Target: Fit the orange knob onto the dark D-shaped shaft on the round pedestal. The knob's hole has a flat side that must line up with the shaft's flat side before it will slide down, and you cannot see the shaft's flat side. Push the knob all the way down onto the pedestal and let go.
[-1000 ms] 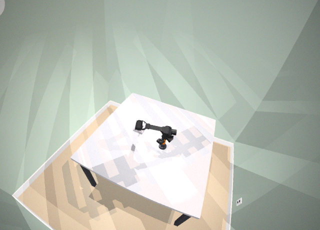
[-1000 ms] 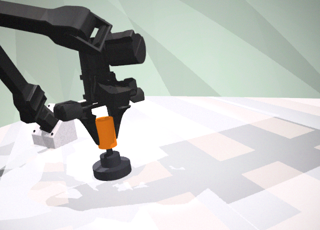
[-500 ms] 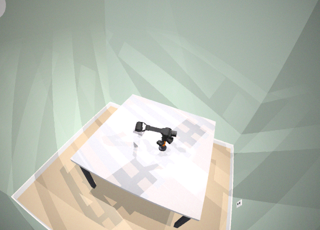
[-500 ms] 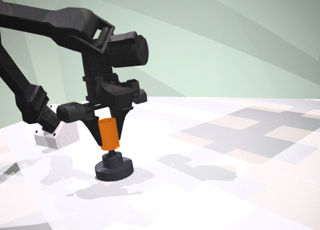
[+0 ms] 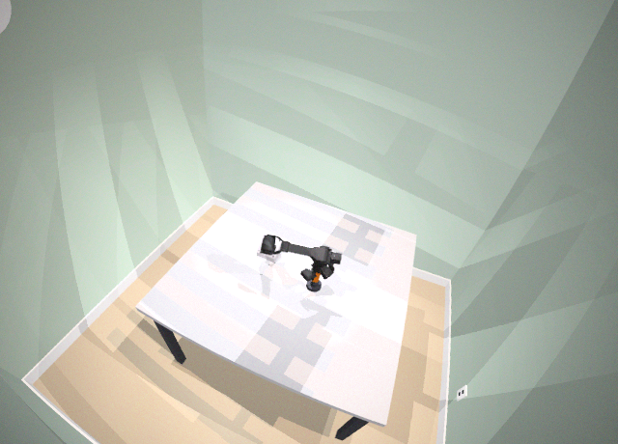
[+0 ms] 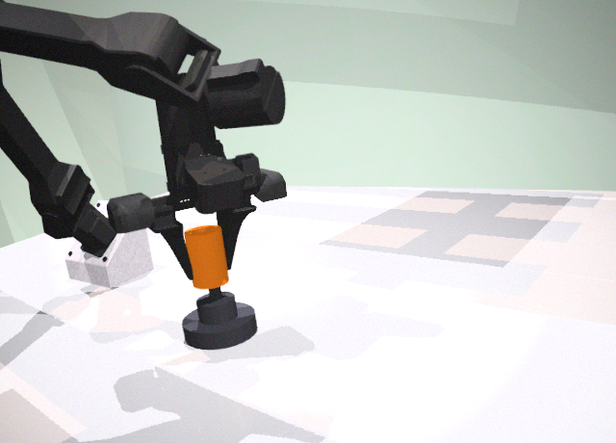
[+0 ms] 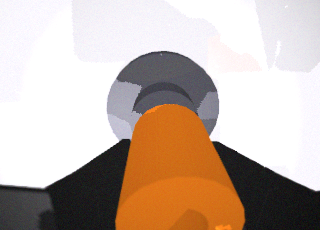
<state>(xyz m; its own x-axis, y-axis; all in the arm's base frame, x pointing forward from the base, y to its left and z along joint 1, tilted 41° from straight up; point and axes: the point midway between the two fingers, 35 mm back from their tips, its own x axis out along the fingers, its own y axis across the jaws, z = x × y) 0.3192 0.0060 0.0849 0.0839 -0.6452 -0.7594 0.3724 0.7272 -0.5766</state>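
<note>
My gripper tip is 2 cm below the orange knob. Also, from my gripper tip: dark round pedestal: 4 cm below.
</note>
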